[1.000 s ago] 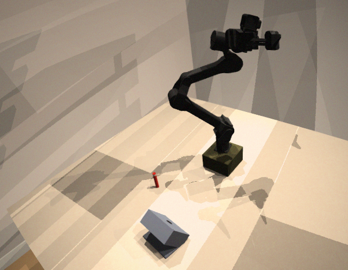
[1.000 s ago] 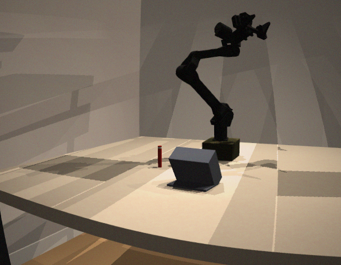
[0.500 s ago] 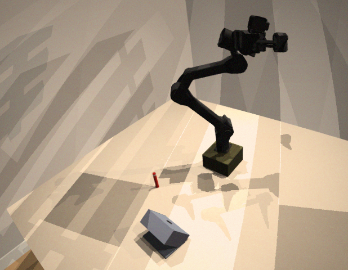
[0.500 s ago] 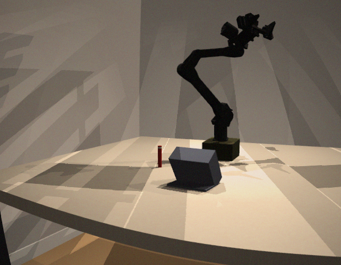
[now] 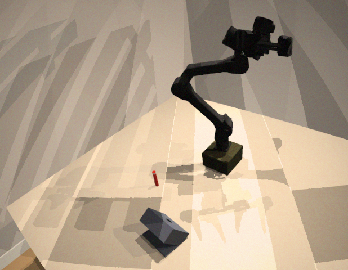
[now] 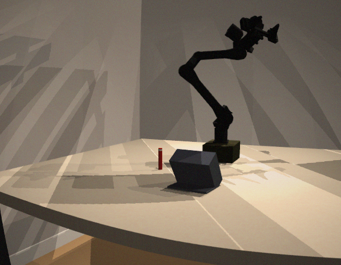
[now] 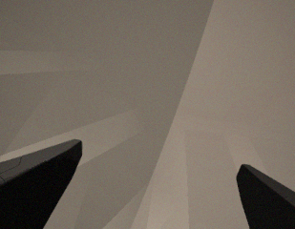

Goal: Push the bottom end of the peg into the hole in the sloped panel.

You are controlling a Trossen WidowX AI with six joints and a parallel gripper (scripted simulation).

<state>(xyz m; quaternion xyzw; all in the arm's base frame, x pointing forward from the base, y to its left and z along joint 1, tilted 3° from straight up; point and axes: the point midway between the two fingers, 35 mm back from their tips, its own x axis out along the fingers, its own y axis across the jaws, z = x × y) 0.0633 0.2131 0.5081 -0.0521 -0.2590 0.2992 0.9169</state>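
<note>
Right now the red peg is 540 mm below my gripper tip, 420 mm to the right of it and 150 mm ahead of it. Round my gripper tip: flat foot plate 590 mm below, 370 mm ahead, 260 mm to the right; sloped panel 550 mm below, 350 mm ahead, 250 mm to the right.
</note>
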